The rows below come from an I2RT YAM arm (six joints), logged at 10 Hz.
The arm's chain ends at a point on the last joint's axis. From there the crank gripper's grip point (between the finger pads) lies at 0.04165 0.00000 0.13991 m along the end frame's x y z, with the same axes.
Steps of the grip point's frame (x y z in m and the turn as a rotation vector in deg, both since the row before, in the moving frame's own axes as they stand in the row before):
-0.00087 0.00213 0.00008 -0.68 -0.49 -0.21
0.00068 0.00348 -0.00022 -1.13 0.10 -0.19
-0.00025 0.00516 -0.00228 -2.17 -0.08 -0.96
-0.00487 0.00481 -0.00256 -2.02 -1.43 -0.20
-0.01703 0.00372 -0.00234 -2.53 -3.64 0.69
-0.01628 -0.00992 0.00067 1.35 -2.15 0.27
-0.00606 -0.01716 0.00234 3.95 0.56 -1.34
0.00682 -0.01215 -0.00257 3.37 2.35 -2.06
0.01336 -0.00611 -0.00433 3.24 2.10 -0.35
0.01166 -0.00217 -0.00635 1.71 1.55 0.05
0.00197 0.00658 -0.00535 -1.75 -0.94 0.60
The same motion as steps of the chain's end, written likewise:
0.00033 0.00062 -0.00026 -0.68 -0.49 -0.21
0.00043 0.00086 -0.00012 -1.13 0.10 -0.19
-0.00009 0.00056 -0.00225 -2.17 -0.08 -0.96
-0.00137 0.00000 -0.00347 -2.02 -1.43 -0.20
-0.00803 -0.00296 -0.00455 -2.53 -3.64 0.69
-0.01101 -0.00679 -0.00076 1.35 -2.15 0.27
-0.00730 -0.00655 0.00312 3.95 0.56 -1.34
0.00130 -0.00238 -0.00046 3.37 2.35 -2.06
0.00829 0.00202 -0.00248 3.24 2.10 -0.35
0.00789 0.00195 -0.00511 1.71 1.55 0.05
0.00430 0.00187 -0.00594 -1.75 -0.94 0.60

